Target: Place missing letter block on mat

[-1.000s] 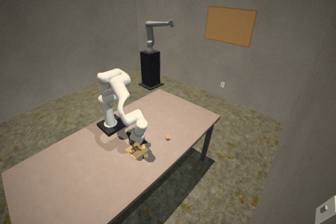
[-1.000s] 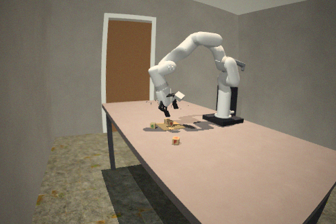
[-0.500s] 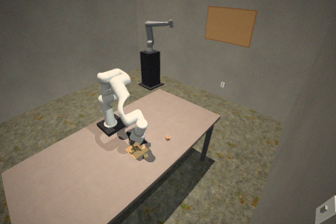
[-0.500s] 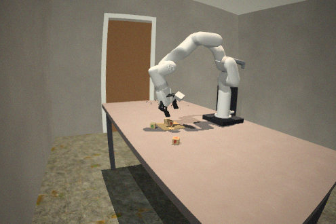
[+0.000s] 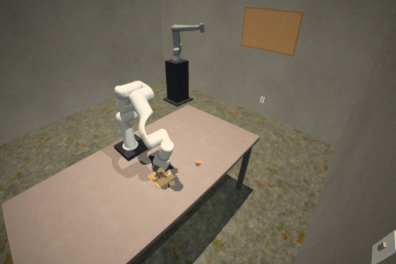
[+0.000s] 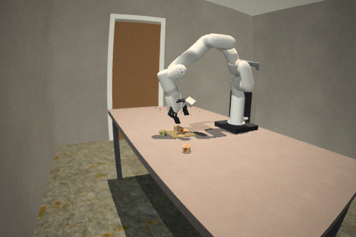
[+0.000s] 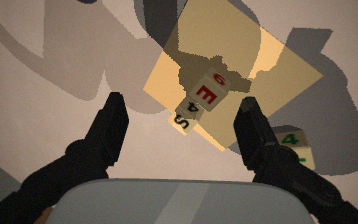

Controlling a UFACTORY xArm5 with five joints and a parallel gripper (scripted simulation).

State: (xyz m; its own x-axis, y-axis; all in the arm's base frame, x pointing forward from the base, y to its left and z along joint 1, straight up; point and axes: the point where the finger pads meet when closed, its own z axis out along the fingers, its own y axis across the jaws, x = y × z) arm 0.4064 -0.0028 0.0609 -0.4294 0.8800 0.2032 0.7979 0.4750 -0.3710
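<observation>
Right now the tan letter block is 120 mm ahead of my hand and 80 mm below it. Also, from my hand: dark S block 10 mm ahead, 50 mm to the right, 70 mm below; then red E block 10 mm ahead, 70 mm below; then tan mat 10 mm ahead, 90 mm below.
</observation>
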